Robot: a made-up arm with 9 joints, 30 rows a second.
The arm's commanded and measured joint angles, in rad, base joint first. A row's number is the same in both.
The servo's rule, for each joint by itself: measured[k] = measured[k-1] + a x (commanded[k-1-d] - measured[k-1]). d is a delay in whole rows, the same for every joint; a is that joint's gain. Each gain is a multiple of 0.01, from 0.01 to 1. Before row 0 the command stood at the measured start. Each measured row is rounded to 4 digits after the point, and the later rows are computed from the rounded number. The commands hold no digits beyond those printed.
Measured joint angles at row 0:
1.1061 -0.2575 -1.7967 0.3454 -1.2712 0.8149 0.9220 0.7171 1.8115
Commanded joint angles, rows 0 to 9:
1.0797 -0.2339 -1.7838 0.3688 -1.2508 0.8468 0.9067 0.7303 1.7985
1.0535 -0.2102 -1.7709 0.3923 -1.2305 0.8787 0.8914 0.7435 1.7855
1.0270 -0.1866 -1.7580 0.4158 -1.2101 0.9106 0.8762 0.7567 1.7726
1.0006 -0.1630 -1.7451 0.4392 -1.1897 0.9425 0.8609 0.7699 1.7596
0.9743 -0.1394 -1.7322 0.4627 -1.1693 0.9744 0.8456 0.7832 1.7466
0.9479 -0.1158 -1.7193 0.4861 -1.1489 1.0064 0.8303 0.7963 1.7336
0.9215 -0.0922 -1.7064 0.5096 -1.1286 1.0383 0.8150 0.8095 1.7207
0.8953 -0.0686 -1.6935 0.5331 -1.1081 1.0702 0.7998 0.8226 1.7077
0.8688 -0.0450 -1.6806 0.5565 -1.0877 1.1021 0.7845 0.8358 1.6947
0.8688 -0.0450 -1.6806 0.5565 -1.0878 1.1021 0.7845 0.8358 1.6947
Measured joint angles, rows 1 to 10:
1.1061 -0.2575 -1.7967 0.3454 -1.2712 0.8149 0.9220 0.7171 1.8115
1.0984 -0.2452 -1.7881 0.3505 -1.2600 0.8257 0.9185 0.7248 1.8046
1.0854 -0.2270 -1.7766 0.3597 -1.2438 0.8437 0.9123 0.7356 1.7945
1.0685 -0.2060 -1.7641 0.3720 -1.2253 0.8664 0.9040 0.7478 1.7829
1.0488 -0.1836 -1.7514 0.3868 -1.2057 0.8923 0.8941 0.7606 1.7706
1.0272 -0.1606 -1.7385 0.4035 -1.1857 0.9202 0.8829 0.7737 1.7579
1.0042 -0.1373 -1.7256 0.4217 -1.1655 0.9495 0.8708 0.7868 1.7450
0.9802 -0.1138 -1.7127 0.4410 -1.1452 0.9797 0.8580 0.8000 1.7321
0.9556 -0.0903 -1.6998 0.4613 -1.1248 1.0105 0.8446 0.8131 1.7192
0.9304 -0.0667 -1.6869 0.4822 -1.1044 1.0416 0.8308 0.8263 1.7062
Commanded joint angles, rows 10 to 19:
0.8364 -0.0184 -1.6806 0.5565 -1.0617 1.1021 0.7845 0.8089 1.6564
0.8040 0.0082 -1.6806 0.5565 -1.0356 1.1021 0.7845 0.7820 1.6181
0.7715 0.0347 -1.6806 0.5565 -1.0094 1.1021 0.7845 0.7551 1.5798
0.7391 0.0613 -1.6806 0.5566 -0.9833 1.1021 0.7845 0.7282 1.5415
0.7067 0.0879 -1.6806 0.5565 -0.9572 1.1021 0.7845 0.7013 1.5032
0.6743 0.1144 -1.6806 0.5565 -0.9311 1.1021 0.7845 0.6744 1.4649
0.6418 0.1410 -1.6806 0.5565 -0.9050 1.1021 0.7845 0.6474 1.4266
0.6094 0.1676 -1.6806 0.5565 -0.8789 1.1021 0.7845 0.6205 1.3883
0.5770 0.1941 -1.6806 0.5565 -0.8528 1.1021 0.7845 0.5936 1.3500
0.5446 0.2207 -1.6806 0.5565 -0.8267 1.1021 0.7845 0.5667 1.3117
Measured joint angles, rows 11 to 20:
0.9125 -0.0554 -1.6827 0.4985 -1.0953 1.0622 0.8202 0.8318 1.7001
0.8904 -0.0362 -1.6813 0.5113 -1.0768 1.0758 0.8120 0.8185 1.6769
0.8653 -0.0131 -1.6808 0.5212 -1.0541 1.0847 0.8057 0.7973 1.6457
0.8381 0.0118 -1.6807 0.5290 -1.0295 1.0906 0.8008 0.7728 1.6108
0.8094 0.0375 -1.6806 0.5351 -1.0041 1.0945 0.7971 0.7469 1.5741
0.7796 0.0637 -1.6806 0.5398 -0.9783 1.0971 0.7942 0.7205 1.5365
0.7491 0.0901 -1.6806 0.5435 -0.9523 1.0988 0.7920 0.6938 1.4986
0.7180 0.1166 -1.6806 0.5464 -0.9263 1.0999 0.7903 0.6669 1.4604
0.6865 0.1431 -1.6806 0.5486 -0.9002 1.1006 0.7890 0.6400 1.4222
0.6547 0.1696 -1.6806 0.5503 -0.8741 1.1011 0.7880 0.6131 1.3839

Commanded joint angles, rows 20 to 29:
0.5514 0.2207 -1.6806 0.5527 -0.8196 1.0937 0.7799 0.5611 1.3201
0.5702 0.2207 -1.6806 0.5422 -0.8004 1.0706 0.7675 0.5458 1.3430
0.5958 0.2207 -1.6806 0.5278 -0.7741 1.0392 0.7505 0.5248 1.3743
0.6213 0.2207 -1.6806 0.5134 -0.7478 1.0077 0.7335 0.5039 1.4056
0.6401 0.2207 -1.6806 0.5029 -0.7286 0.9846 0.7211 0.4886 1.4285
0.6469 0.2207 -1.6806 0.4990 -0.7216 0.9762 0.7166 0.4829 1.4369
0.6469 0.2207 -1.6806 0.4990 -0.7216 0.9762 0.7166 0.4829 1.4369
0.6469 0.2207 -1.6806 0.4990 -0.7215 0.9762 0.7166 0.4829 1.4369
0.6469 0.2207 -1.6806 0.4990 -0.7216 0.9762 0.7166 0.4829 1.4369
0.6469 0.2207 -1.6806 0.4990 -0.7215 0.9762 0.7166 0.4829 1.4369
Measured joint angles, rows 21 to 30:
0.6228 0.1962 -1.6806 0.5517 -0.8480 1.1014 0.7872 0.5862 1.3456
0.6021 0.2089 -1.6806 0.5519 -0.8324 1.0988 0.7855 0.5716 1.3321
0.5928 0.2150 -1.6806 0.5498 -0.8148 1.0892 0.7814 0.5566 1.3379
0.5937 0.2180 -1.6806 0.5450 -0.7924 1.0722 0.7743 0.5382 1.3572
0.6017 0.2194 -1.6806 0.5380 -0.7679 1.0503 0.7649 0.5183 1.3829
0.6128 0.2201 -1.6806 0.5303 -0.7463 1.0280 0.7548 0.5011 1.4071
0.6227 0.2204 -1.6806 0.5234 -0.7327 1.0104 0.7460 0.4905 1.4229
0.6297 0.2206 -1.6806 0.5180 -0.7266 0.9988 0.7392 0.4861 1.4303
0.6347 0.2207 -1.6806 0.5138 -0.7238 0.9911 0.7340 0.4842 1.4338
0.6382 0.2207 -1.6806 0.5105 -0.7226 0.9860 0.7300 0.4834 1.4354

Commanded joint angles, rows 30 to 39:
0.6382 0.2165 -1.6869 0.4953 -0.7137 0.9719 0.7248 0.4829 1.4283
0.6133 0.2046 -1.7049 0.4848 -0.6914 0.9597 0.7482 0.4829 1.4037
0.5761 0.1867 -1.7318 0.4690 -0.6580 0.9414 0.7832 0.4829 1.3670
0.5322 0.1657 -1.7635 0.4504 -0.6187 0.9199 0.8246 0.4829 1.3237
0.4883 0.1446 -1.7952 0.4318 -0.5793 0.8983 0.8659 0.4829 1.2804
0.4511 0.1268 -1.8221 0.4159 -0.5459 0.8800 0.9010 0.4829 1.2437
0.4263 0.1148 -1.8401 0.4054 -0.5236 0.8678 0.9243 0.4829 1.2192
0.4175 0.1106 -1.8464 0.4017 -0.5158 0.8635 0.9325 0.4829 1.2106
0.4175 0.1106 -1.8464 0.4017 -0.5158 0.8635 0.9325 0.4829 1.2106
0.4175 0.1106 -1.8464 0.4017 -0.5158 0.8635 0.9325 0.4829 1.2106
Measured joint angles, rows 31 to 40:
0.6407 0.2207 -1.6806 0.5080 -0.7220 0.9827 0.7269 0.4831 1.4362
0.6400 0.2185 -1.6848 0.5052 -0.7174 0.9790 0.7264 0.4830 1.4320
0.6323 0.2113 -1.6983 0.5007 -0.7031 0.9724 0.7314 0.4829 1.4170
0.6160 0.1985 -1.7207 0.4937 -0.6783 0.9619 0.7433 0.4829 1.3905
0.5917 0.1814 -1.7494 0.4842 -0.6455 0.9476 0.7620 0.4829 1.3551
0.5617 0.1623 -1.7801 0.4727 -0.6091 0.9308 0.7859 0.4829 1.3155
0.5296 0.1438 -1.8082 0.4602 -0.5743 0.9135 0.8124 0.4829 1.2774
0.4996 0.1287 -1.8296 0.4481 -0.5464 0.8980 0.8381 0.4829 1.2466
0.4758 0.1193 -1.8409 0.4379 -0.5296 0.8863 0.8598 0.4829 1.2275
0.4589 0.1148 -1.8446 0.4299 -0.5220 0.8785 0.8765 0.4829 1.2185

